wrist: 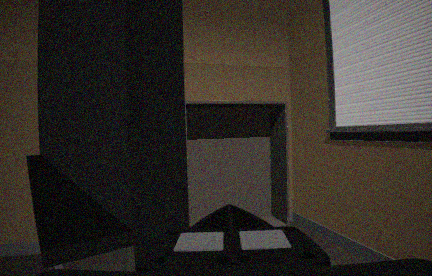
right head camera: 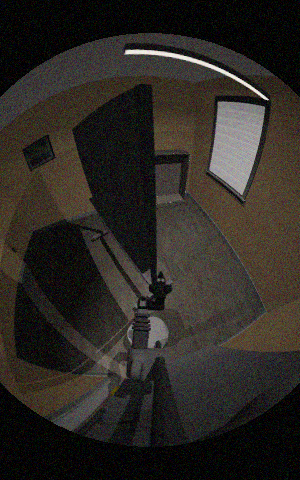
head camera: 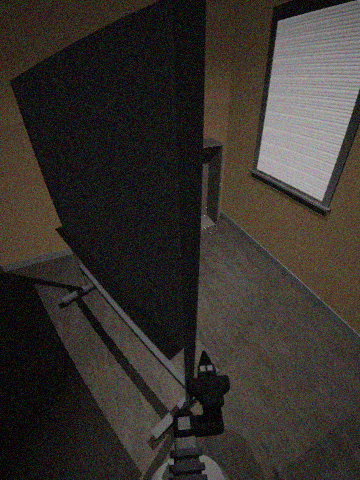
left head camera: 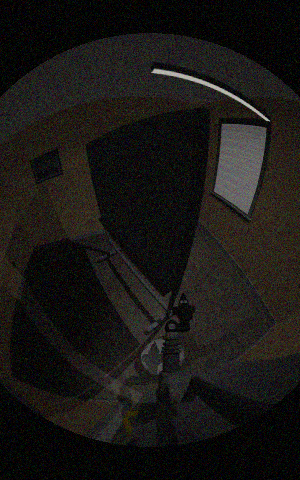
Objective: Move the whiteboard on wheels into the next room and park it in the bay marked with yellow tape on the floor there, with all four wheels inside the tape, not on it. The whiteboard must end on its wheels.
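Pixels of known places: gripper, between the fingertips: (wrist: pixel 230 223) (right head camera: pixel 160 270) (head camera: pixel 203 351) (left head camera: pixel 182 292); robot's base, origin of its link: (right head camera: pixel 148 333) (left head camera: pixel 161 355).
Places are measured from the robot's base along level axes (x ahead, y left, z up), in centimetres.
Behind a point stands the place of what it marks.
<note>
The whiteboard (head camera: pixel 120 175) @(x 63.1, y 12.1, z 133.8 cm) (left head camera: pixel 155 200) @(x 58.9, y 8.5, z 129.6 cm) (right head camera: pixel 117 175) @(x 61.7, y 11.0, z 130.8 cm) (wrist: pixel 100 90) @(x 53.4, y 3.9, z 85.5 cm) stands upright, seen obliquely as a dark panel, with its near edge close to my gripper. Its lower rail (head camera: pixel 127 320) @(x 87.2, y 31.7, z 32.3 cm) runs between a far foot (head camera: pixel 77 296) @(x 131.2, y 87.1, z 4.7 cm) and a near foot (head camera: pixel 162 426) @(x 33.4, y 12.0, z 7.2 cm); its wheels cannot be made out. My gripper (head camera: pixel 205 356) @(x 44.6, y -8.7, z 74.9 cm) (left head camera: pixel 183 297) @(x 44.6, y -8.7, z 74.9 cm) (right head camera: pixel 160 276) @(x 44.6, y -8.7, z 74.9 cm) (wrist: pixel 230 223) @(x 44.6, y -8.7, z 74.9 cm) is shut and empty, its fingertips together just right of the near edge. A small yellow patch (left head camera: pixel 130 419) (right head camera: pixel 115 389) @(x -82.0, y 31.7, z -2.1 cm) shows low behind the arm; I cannot tell if it is the bay's tape.
A grey-framed opening (head camera: pixel 216 187) @(x 233.4, y -53.2, z 53.9 cm) (right head camera: pixel 184 175) @(x 235.0, y -52.8, z 56.6 cm) (wrist: pixel 279 175) is in the far wall, right of the board. A bright window (head camera: pixel 307 105) @(x 170.6, y -100.8, z 143.0 cm) (wrist: pixel 385 60) @(x 170.1, y -100.9, z 118.9 cm) is in the right wall. A picture (left head camera: pixel 46 166) @(x 177.7, y 179.2, z 153.8 cm) (right head camera: pixel 39 152) @(x 178.2, y 177.6, z 153.7 cm) hangs on the left. A large dark area covers the floor at left.
</note>
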